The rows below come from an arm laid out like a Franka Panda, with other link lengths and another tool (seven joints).
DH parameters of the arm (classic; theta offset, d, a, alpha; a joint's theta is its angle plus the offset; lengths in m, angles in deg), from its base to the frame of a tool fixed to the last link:
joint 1: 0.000 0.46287 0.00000 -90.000
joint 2: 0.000 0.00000 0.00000 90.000
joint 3: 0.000 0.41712 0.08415 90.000
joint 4: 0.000 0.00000 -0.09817 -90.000
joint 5: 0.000 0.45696 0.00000 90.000
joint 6: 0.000 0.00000 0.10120 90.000
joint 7: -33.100 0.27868 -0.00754 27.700
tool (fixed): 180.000 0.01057 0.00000 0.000
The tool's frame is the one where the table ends.
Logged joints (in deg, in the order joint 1, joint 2, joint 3, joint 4, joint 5, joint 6, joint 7), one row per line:
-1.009 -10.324 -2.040 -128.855 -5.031 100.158 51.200
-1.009 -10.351 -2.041 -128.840 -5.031 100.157 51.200
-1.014 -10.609 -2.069 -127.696 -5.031 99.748 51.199
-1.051 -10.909 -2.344 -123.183 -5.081 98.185 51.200
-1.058 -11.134 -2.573 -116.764 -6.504 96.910 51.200
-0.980 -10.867 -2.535 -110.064 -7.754 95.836 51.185
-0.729 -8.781 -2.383 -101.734 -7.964 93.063 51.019
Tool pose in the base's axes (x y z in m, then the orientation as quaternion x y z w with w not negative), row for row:
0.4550 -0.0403 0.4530 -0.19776 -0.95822 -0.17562 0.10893
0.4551 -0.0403 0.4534 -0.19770 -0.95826 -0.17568 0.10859
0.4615 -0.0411 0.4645 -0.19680 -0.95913 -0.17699 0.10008
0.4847 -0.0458 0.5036 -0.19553 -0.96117 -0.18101 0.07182
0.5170 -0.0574 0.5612 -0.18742 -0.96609 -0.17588 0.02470
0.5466 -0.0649 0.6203 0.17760 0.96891 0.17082 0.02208
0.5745 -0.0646 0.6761 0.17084 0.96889 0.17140 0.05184
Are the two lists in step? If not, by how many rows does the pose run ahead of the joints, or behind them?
They are in step.
